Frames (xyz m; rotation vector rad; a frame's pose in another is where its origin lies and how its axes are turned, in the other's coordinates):
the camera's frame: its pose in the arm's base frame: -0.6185 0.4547 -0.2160 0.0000 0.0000 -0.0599
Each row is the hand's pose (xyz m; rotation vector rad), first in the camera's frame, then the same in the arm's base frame.
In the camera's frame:
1: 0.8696 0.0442 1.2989 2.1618 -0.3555 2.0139
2: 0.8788 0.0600 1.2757 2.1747 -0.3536 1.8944
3: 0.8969 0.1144 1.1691 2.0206 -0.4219 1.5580
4: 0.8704 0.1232 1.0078 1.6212 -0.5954 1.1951
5: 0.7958 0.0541 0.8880 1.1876 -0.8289 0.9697
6: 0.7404 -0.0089 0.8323 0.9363 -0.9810 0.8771
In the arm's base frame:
1: 0.2522 0.4468 1.0829 2.1249 -0.4151 1.9820
2: 0.2623 0.4620 1.0597 2.1395 -0.4140 1.8626
3: 0.2836 0.5152 0.9531 1.9897 -0.4780 1.5219
4: 0.2577 0.5256 0.7918 1.5925 -0.6396 1.1512
5: 0.1791 0.4611 0.6720 1.1565 -0.8598 0.9208
6: 0.1200 0.4015 0.6163 0.9025 -1.0041 0.8268

